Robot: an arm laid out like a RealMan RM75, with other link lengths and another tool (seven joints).
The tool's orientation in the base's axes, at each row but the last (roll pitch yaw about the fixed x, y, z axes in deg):
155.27, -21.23, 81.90
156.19, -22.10, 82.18
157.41, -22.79, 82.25
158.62, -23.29, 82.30
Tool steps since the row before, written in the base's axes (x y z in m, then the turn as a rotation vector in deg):
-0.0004, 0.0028, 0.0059, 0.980, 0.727, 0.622
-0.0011, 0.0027, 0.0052, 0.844, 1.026, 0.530
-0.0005, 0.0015, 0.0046, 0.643, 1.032, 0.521
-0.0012, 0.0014, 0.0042, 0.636, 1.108, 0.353
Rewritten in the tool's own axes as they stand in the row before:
0.0047, 0.0012, -0.0044, 1.025, 0.901, 0.119
0.0043, 0.0002, -0.0041, 1.248, 0.664, 0.221
0.0031, 0.0008, -0.0037, 1.224, 0.479, 0.145
0.0028, -0.0001, -0.0036, 1.226, 0.396, 0.309

